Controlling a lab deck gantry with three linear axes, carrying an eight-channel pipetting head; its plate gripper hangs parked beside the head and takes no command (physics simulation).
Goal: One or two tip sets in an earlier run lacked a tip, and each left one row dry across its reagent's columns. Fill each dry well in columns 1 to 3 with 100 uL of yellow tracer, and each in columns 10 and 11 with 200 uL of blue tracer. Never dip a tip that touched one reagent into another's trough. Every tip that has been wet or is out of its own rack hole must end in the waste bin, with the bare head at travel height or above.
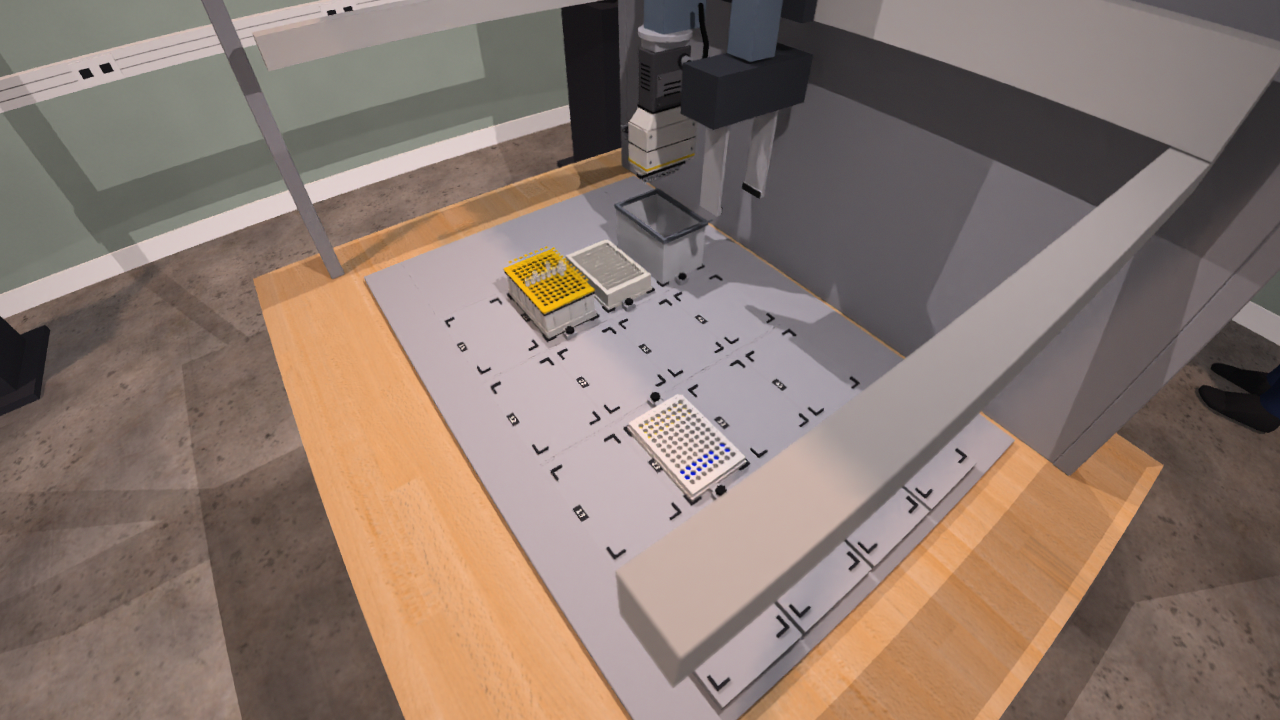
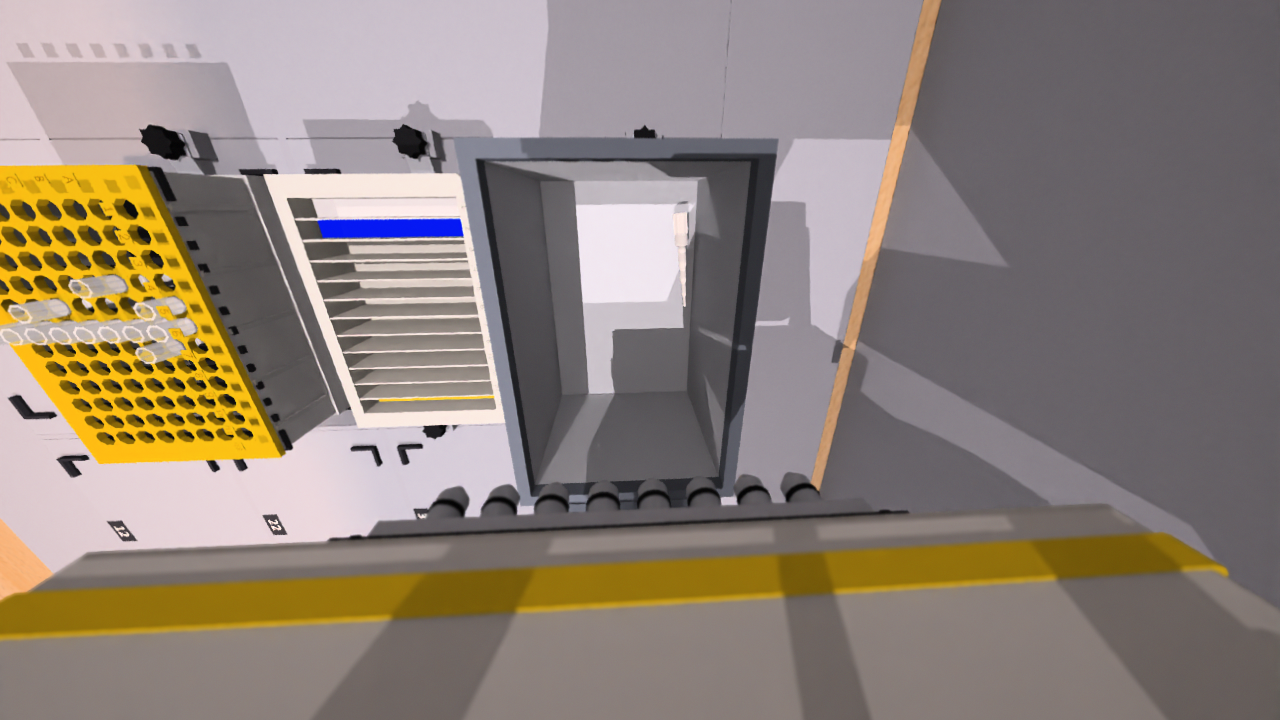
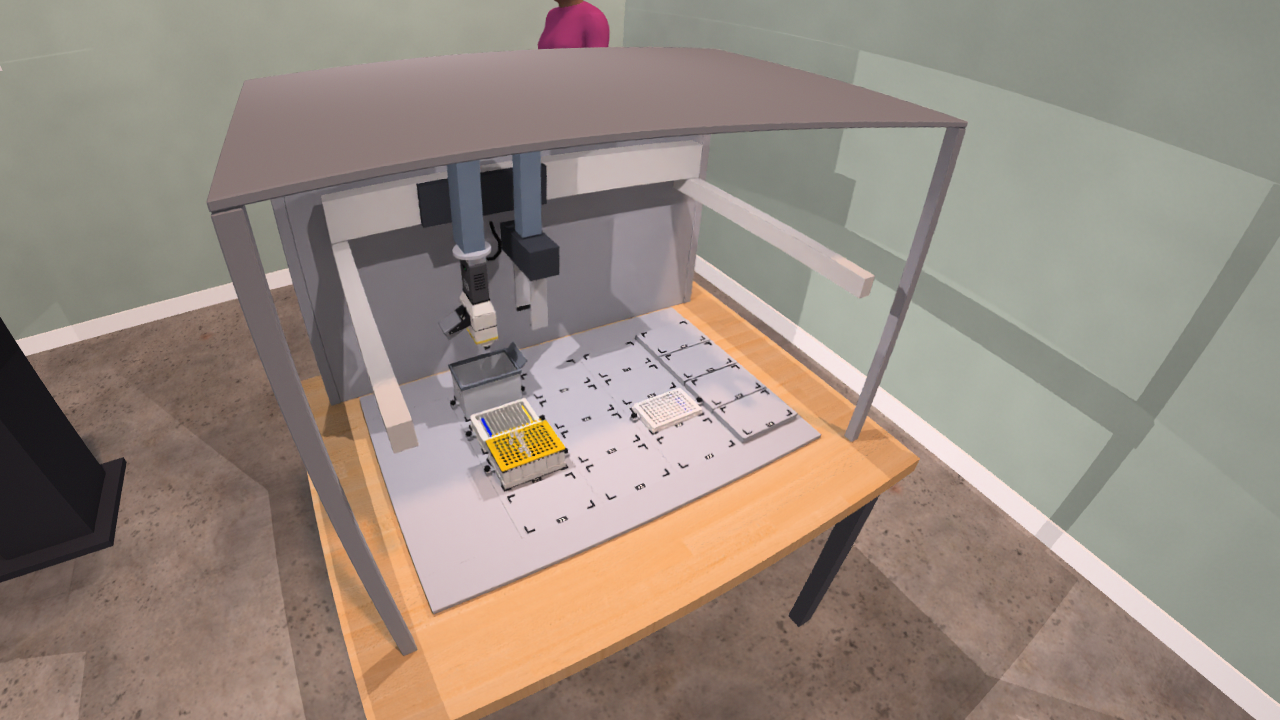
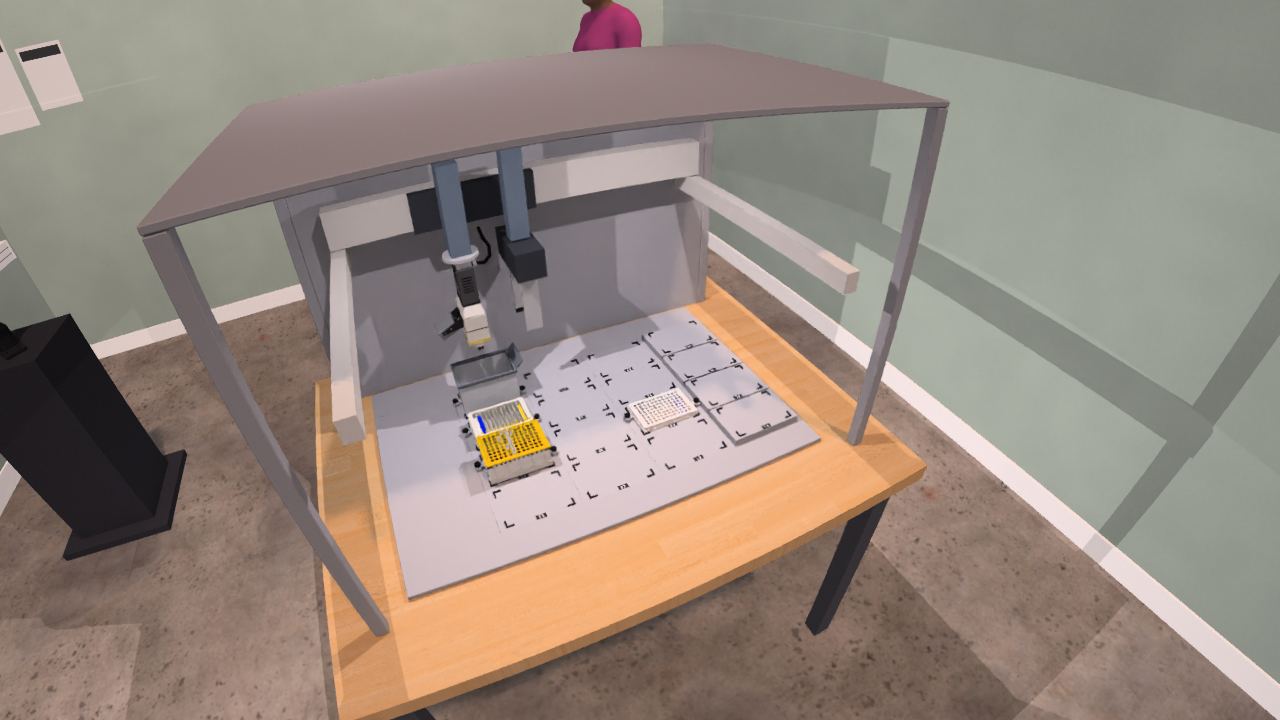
In view: a clear tip (image 2: 680, 219), a clear tip (image 2: 153, 353), a clear tip (image 2: 91, 287), a raised panel (image 4: 721, 386), a raised panel (image 3: 751, 413) and a back panel (image 2: 1068, 307).
The back panel shows as well in image 1 (image 1: 903, 190), in image 3 (image 3: 624, 252) and in image 4 (image 4: 613, 256).
